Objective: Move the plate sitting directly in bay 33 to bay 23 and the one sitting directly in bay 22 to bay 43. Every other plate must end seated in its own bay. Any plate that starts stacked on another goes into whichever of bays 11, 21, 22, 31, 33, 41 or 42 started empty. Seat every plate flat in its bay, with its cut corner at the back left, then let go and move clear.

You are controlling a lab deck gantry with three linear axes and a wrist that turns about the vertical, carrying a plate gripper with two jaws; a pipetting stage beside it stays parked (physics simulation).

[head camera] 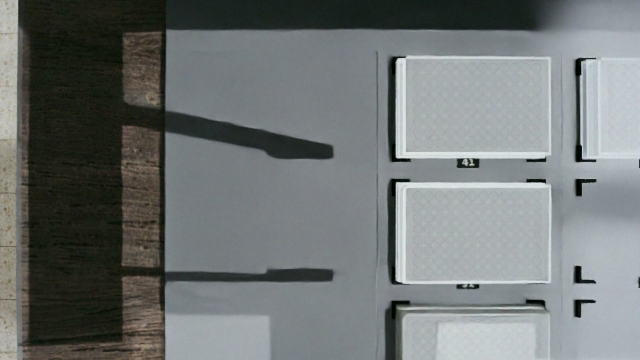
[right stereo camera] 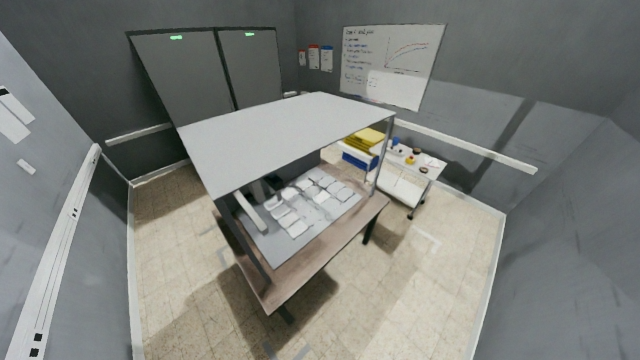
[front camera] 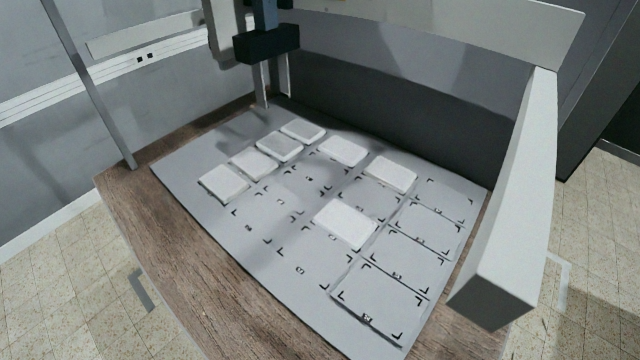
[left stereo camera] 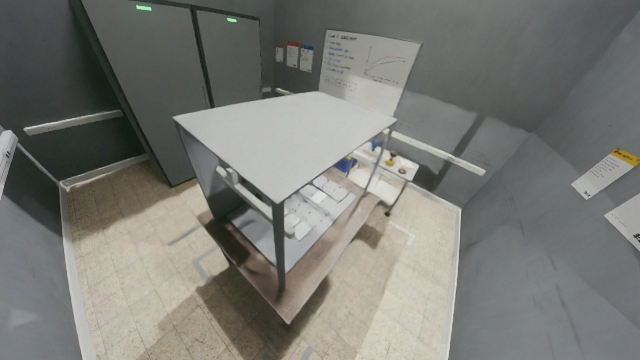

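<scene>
My gripper is open and empty, raised at the back left behind the plates. White plates lie flat in the left column: bay 41, bay 31, bay 21 and bay 11. More plates lie in bay 42, bay 43 and bay 23. Bays 33, 22, 32, 12 and 13 hold no plate. The jaws do not show in the head view. The cut corners are too small to judge surely.
The raised right column of bays holds no plates. The parked pipetting stage hangs left of the gripper. A pale beam stands along the right side, and a thin post at the left.
</scene>
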